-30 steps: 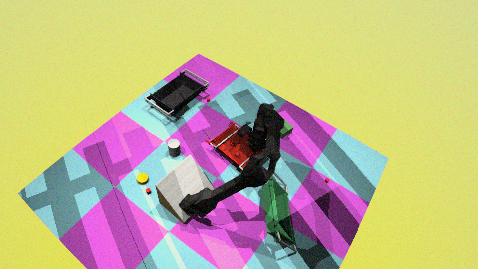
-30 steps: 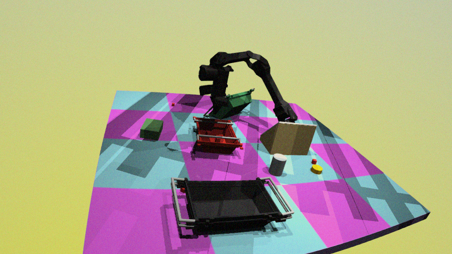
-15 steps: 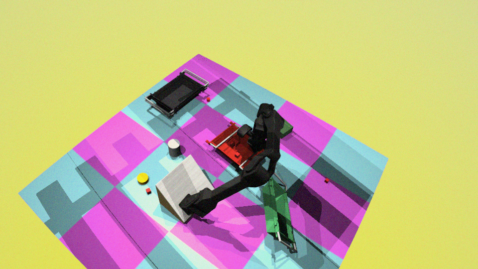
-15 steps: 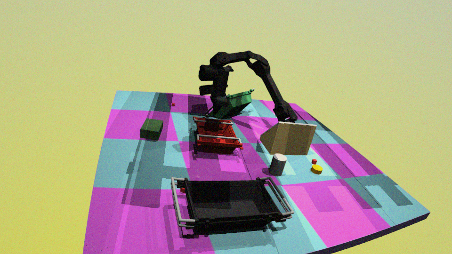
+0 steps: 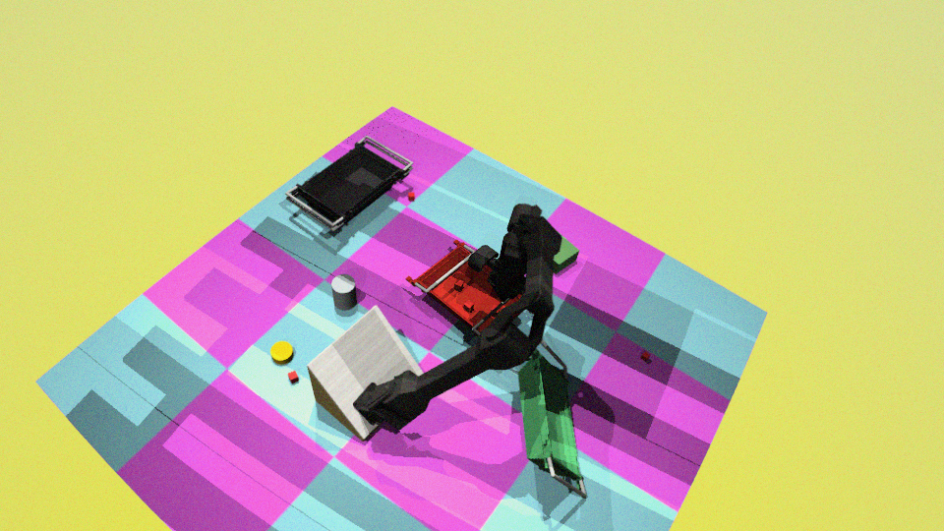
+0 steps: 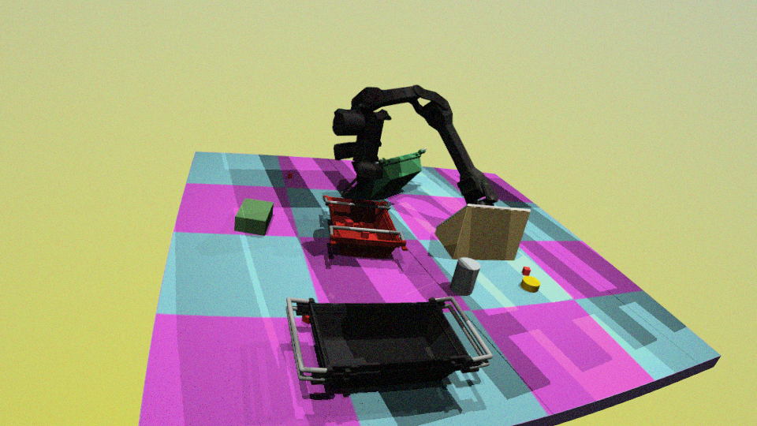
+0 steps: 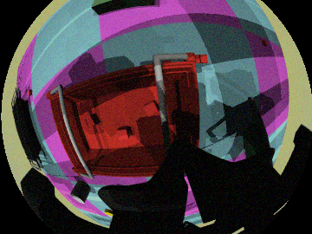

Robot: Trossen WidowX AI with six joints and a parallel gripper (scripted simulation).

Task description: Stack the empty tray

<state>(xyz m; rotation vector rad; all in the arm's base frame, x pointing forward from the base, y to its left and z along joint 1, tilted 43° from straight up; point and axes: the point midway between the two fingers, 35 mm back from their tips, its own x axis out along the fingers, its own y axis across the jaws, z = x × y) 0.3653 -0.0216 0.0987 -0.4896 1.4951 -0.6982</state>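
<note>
Now: gripper tip 250 mm to the left of the green tray, 160 mm past it and 30 mm above it. The rest, counted from my gripper tip: green block (280 mm ahead, 80 mm below, 10 mm to the left); grey cylinder (320 mm to the left, 170 mm behind, 60 mm below); yellow disc (380 mm behind, 340 mm to the left, 90 mm below).
</note>
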